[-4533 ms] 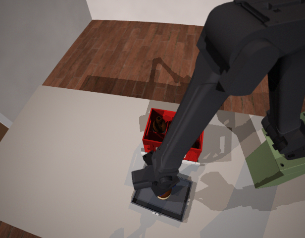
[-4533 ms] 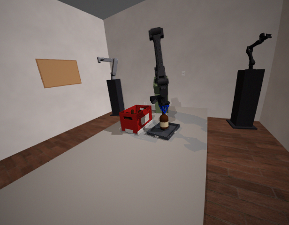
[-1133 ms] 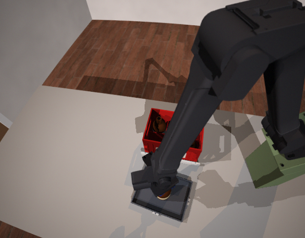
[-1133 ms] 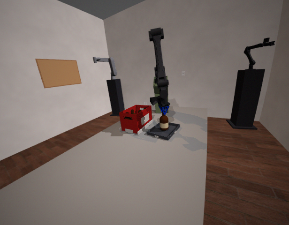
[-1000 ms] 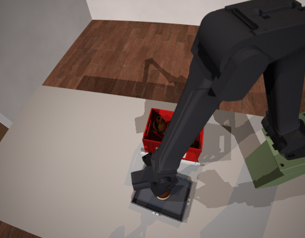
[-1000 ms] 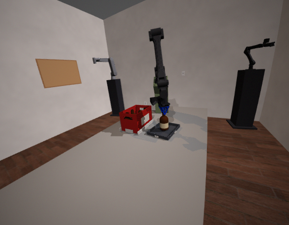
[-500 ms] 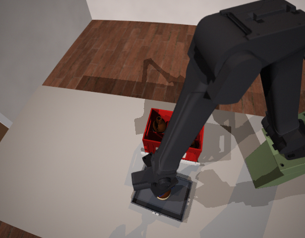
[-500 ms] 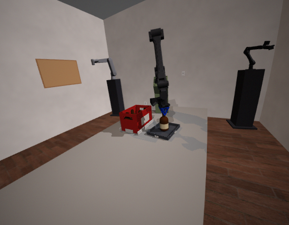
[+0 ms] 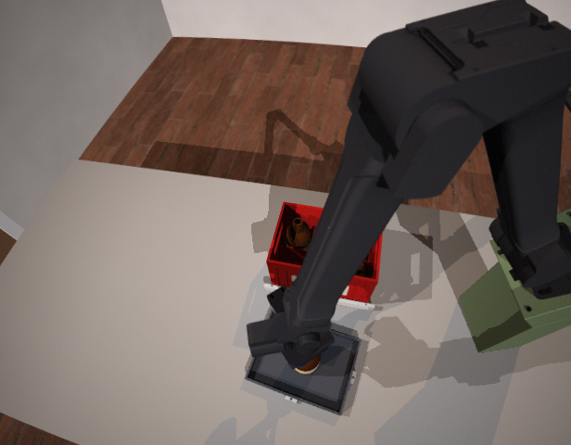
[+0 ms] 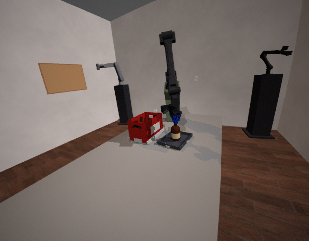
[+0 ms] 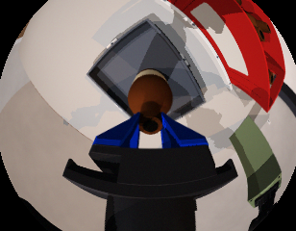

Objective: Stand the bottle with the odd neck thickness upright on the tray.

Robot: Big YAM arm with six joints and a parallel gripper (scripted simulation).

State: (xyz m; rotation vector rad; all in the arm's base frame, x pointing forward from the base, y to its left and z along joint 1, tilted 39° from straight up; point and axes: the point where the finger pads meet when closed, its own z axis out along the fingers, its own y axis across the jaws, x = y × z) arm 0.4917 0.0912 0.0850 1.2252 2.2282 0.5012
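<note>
Now: the brown bottle 60 mm below my hand. The rest, counted from my hand: dark grey tray: 140 mm below; crate: 50 mm behind, 270 mm to the right, 60 mm below.
</note>
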